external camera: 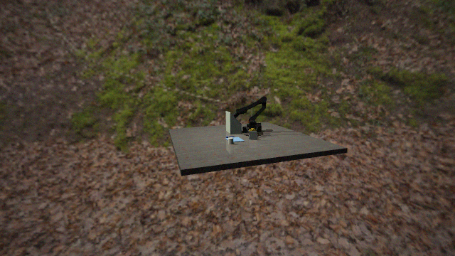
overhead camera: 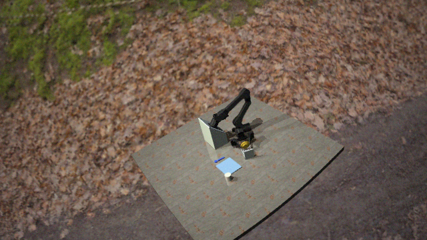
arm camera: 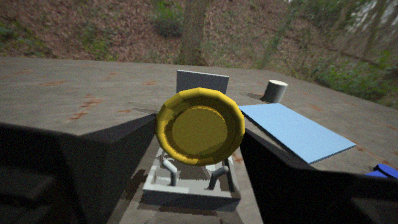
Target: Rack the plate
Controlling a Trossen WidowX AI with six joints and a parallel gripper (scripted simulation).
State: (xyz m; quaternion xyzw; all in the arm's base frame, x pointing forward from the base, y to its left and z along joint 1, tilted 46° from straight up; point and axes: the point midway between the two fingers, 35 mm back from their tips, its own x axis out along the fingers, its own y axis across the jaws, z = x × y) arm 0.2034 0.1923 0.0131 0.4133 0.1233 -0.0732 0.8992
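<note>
Right now my gripper tip is 10 mm past the yellow plate. The rest, counted from my gripper tip: blue spoon: 50 mm behind, 220 mm to the right, 50 mm below; light blue mat: 60 mm ahead, 190 mm to the right, 50 mm below; dish rack: 20 mm ahead, 10 mm to the right, 30 mm below.
</note>
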